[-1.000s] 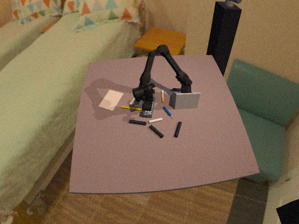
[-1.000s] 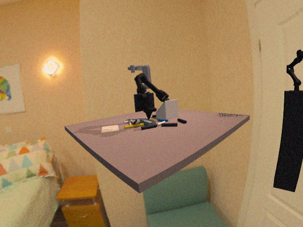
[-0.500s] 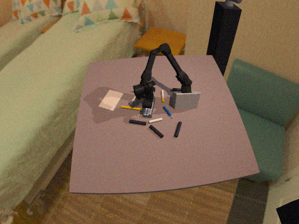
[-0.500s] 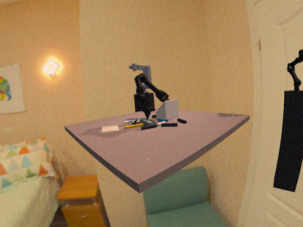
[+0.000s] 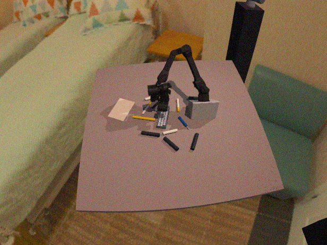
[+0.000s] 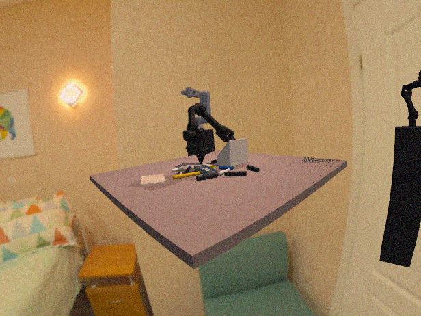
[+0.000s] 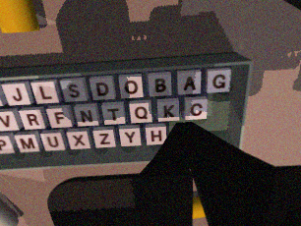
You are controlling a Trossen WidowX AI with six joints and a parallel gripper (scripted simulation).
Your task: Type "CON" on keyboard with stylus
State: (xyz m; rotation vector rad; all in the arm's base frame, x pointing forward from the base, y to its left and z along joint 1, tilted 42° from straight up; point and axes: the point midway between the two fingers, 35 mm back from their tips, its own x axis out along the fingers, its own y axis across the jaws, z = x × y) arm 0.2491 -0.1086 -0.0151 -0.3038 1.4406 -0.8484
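Right now my gripper tip is 15 cm to the right of the blue stylus, 12 cm past it and 3 cm above it. Round my gripper tip: yellow marker: 15 cm ahead, 4 cm to the left, 3 cm below; white card: 31 cm ahead, 8 cm to the right, 4 cm below.
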